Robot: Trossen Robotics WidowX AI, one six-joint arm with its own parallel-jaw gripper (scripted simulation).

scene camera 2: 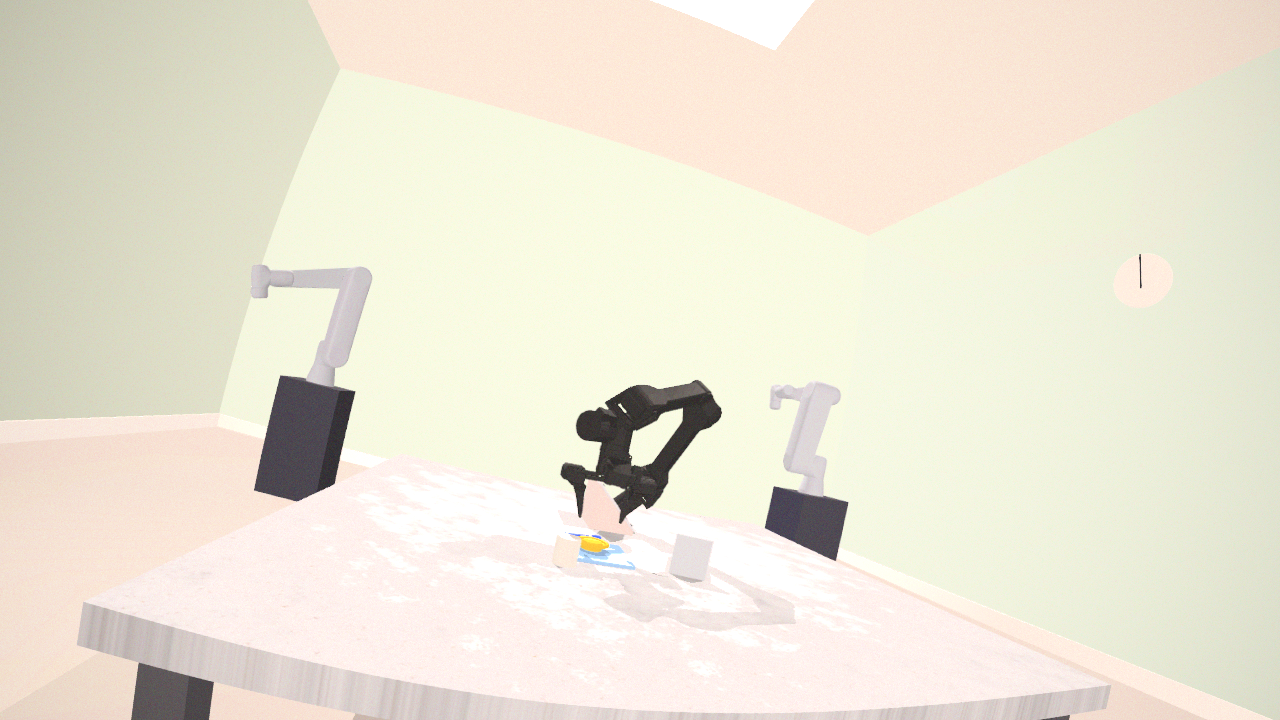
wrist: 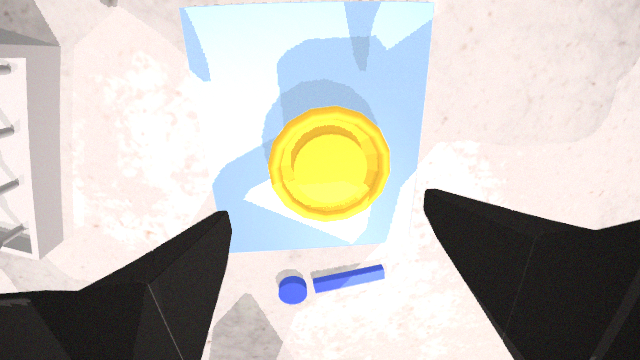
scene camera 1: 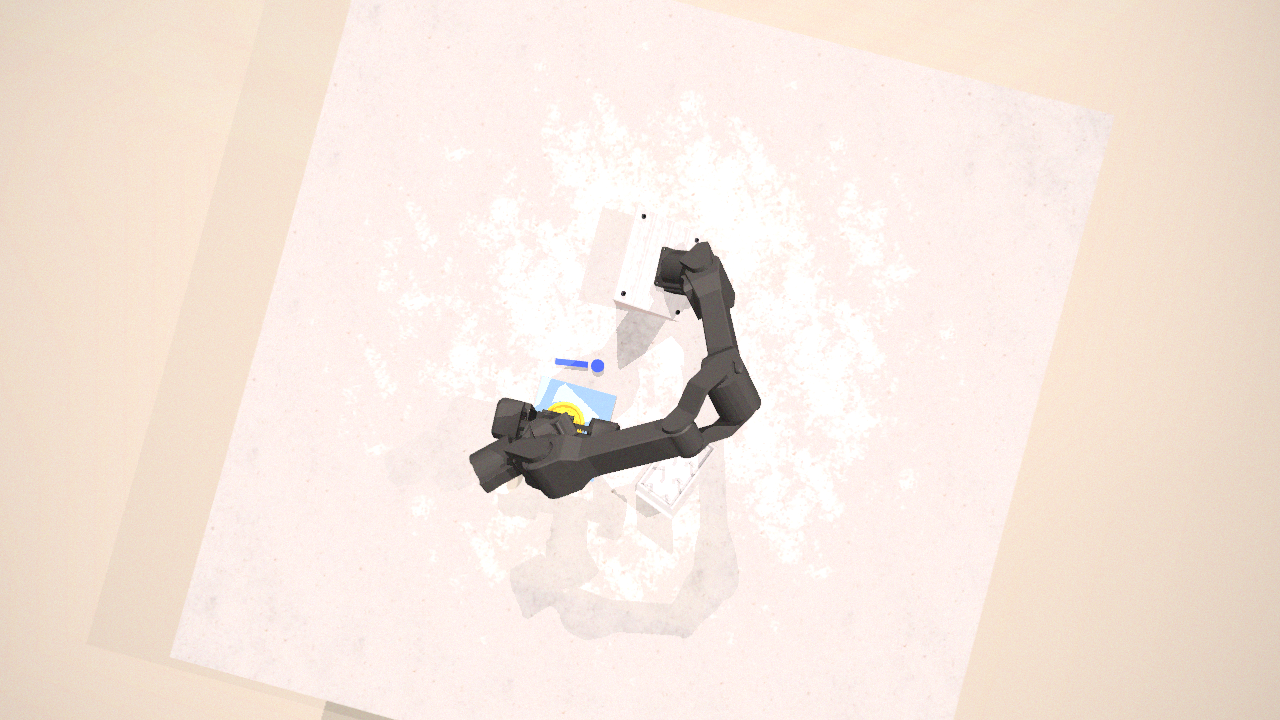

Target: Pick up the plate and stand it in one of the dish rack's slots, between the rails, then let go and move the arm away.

Path:
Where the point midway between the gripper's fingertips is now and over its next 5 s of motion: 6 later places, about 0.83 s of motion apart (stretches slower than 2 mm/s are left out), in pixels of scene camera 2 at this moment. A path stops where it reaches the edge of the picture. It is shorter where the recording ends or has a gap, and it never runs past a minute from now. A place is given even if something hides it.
My gripper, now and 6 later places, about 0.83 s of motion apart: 600, 520; 593, 534; 591, 547; 596, 508; 612, 480; 666, 484; 699, 493

